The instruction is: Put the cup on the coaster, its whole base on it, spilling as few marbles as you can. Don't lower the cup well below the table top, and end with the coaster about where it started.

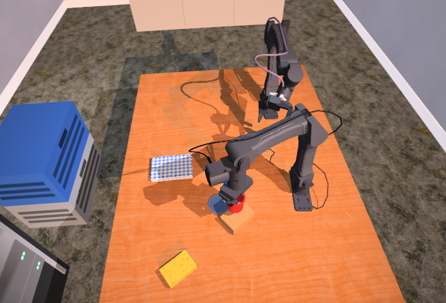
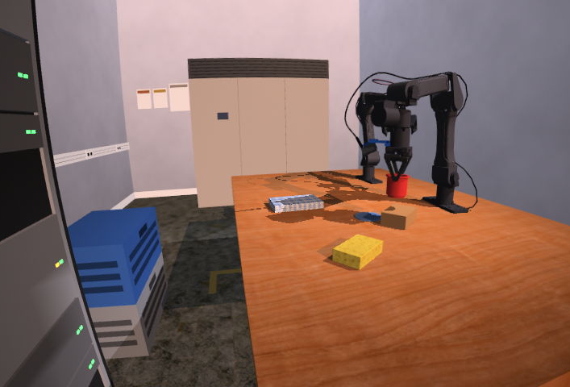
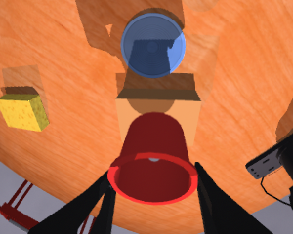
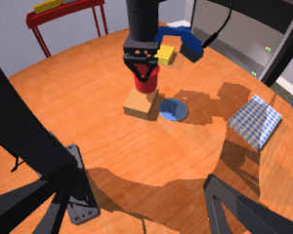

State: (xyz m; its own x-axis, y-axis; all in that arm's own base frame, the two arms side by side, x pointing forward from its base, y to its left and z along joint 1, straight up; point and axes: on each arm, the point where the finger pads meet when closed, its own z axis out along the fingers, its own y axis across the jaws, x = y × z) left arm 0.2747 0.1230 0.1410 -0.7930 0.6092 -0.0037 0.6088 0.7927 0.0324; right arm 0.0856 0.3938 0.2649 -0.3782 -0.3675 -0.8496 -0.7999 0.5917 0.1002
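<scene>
The round blue coaster lies 140 mm below my left hand, 60 mm to the right of it and 50 mm ahead of it. The rest, counted from my left hand: tan block: 120 mm below, 10 mm to the left, 10 mm behind; then red cup: 30 mm below.
</scene>
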